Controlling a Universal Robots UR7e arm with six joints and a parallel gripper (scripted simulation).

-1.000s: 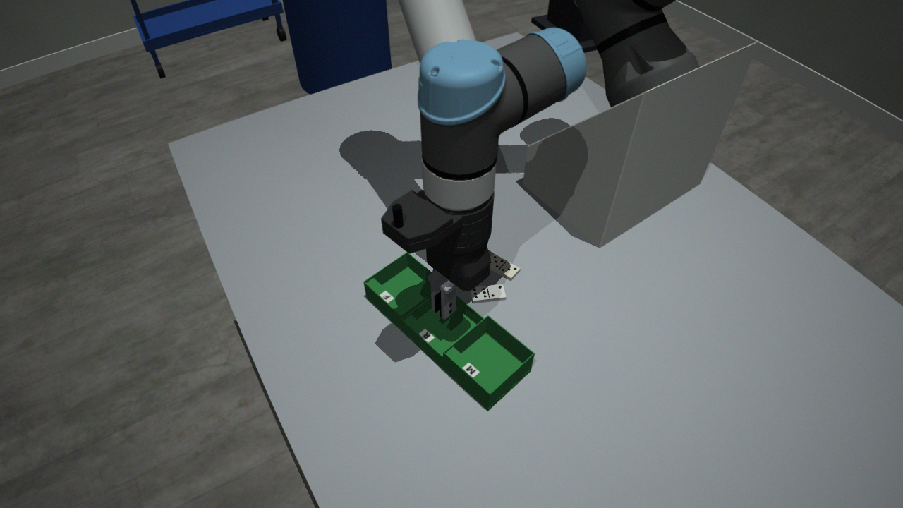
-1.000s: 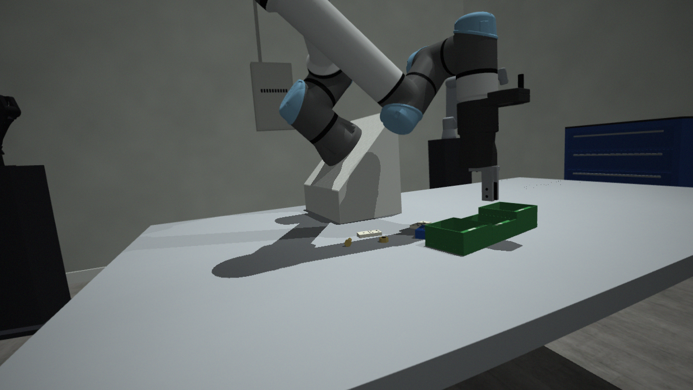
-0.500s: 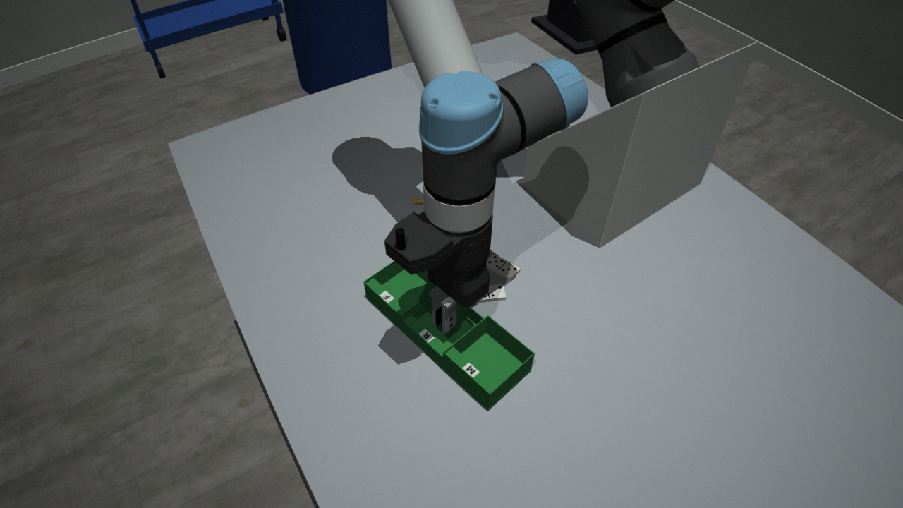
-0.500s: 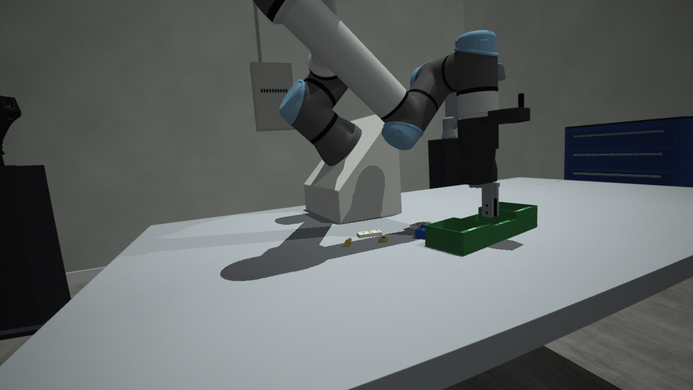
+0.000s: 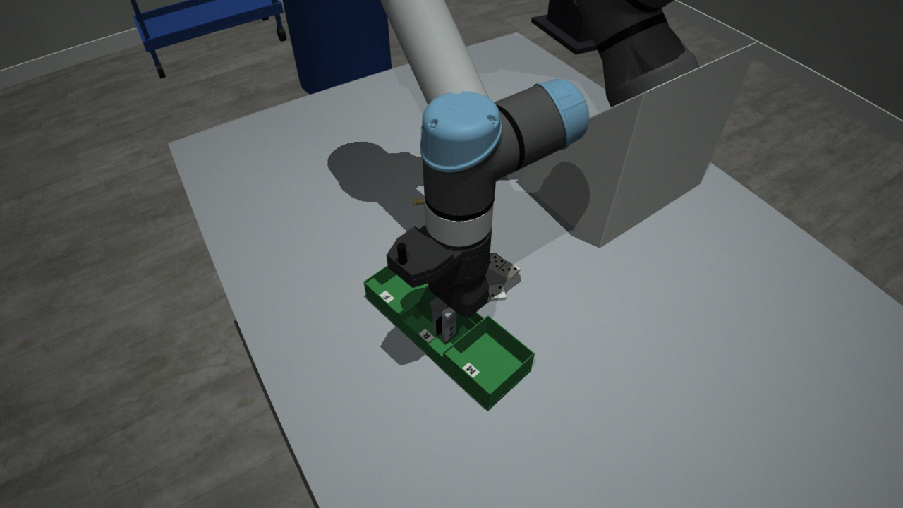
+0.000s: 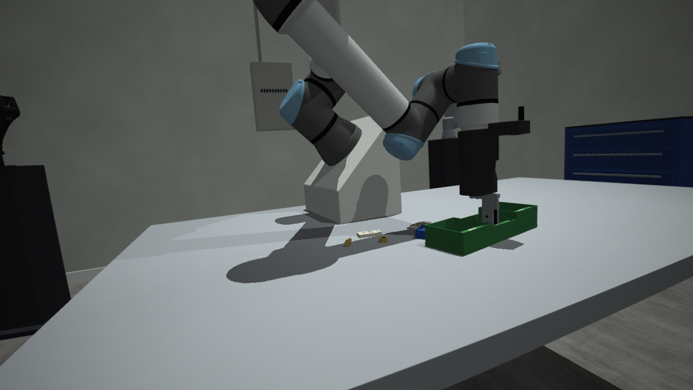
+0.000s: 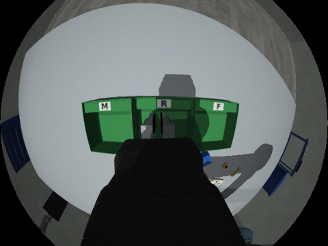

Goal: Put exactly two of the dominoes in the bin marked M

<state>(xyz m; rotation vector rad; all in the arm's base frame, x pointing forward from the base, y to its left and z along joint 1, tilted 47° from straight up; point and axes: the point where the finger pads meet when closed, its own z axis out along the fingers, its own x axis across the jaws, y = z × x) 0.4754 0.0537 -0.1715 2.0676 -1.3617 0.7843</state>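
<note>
My hand is 1 cm to the left of the green three-part bin and 1 cm above it. Round my hand: brass nut 20 cm to the right, 7 cm behind, 3 cm below; brass bolt 27 cm to the right, 8 cm behind, 3 cm below; blue battery 10 cm to the right, 7 cm behind, 3 cm below.
</note>
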